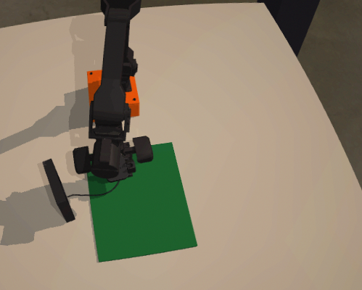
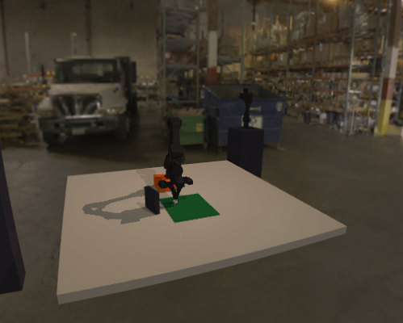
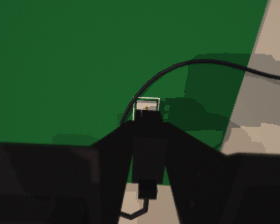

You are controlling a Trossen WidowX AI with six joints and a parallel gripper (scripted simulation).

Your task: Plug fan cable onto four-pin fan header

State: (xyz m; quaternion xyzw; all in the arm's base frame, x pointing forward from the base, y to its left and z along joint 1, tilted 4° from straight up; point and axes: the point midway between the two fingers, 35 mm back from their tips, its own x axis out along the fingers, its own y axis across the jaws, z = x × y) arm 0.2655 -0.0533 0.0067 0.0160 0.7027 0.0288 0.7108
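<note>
Right now my gripper tip is 10 mm past the black plug and 10 mm below it. From my gripper tip the other things lie so: black fan (40 mm ahead, 140 mm to the right, 20 mm above); then green board (70 mm ahead, 40 mm to the left, 50 mm below); then white four-pin fan header (10 mm behind, 40 mm below).
</note>
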